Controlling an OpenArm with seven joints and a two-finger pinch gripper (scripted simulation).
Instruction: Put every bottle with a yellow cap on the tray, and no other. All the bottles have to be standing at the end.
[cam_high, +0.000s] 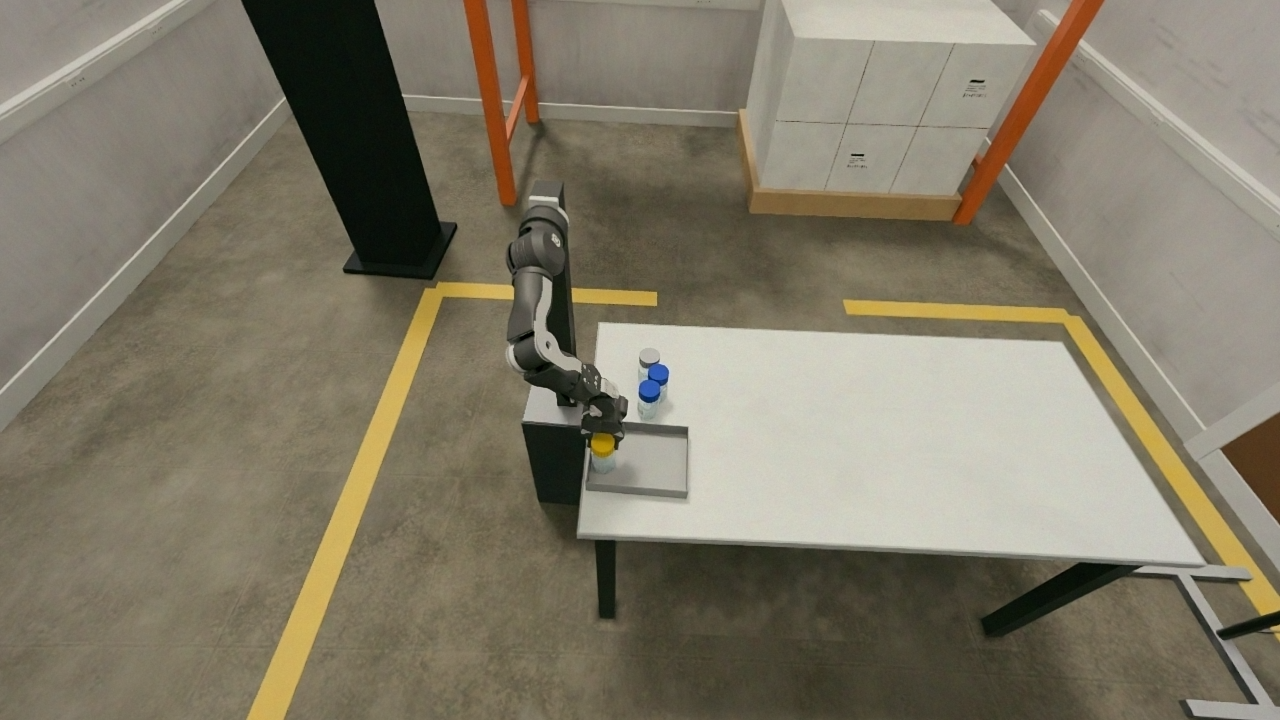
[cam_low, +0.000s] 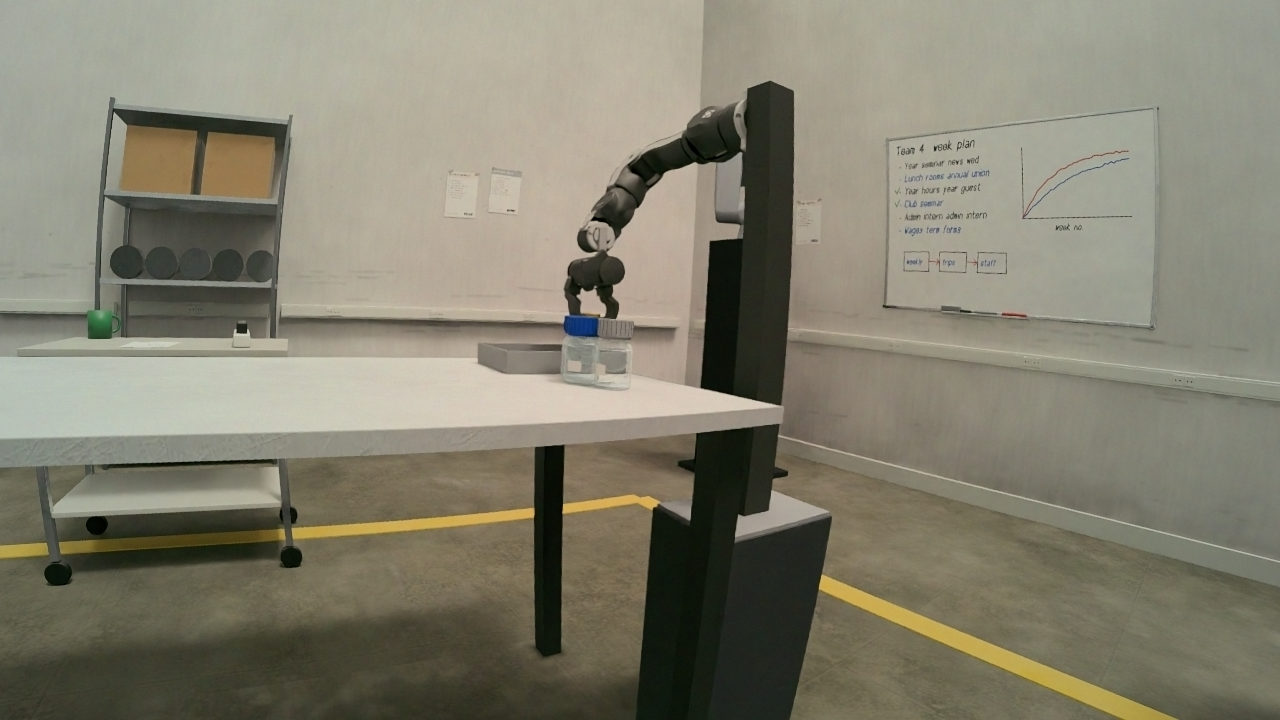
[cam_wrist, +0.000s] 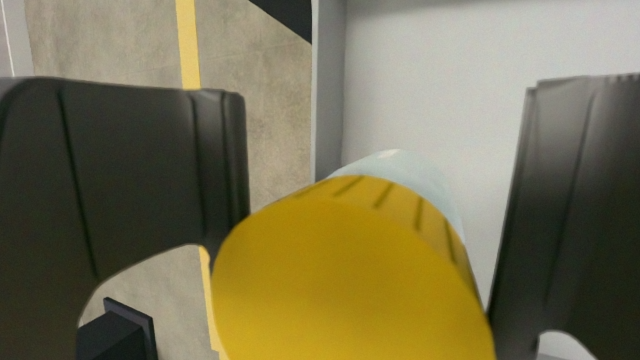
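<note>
My gripper is now 5 cm above the yellow-capped bottle and 2 cm to the left of it. Round my hand: grey tray: 9 cm ahead, 8 cm below; then grey-capped bottle: 26 cm to the left, 9 cm ahead, 5 cm below.
</note>
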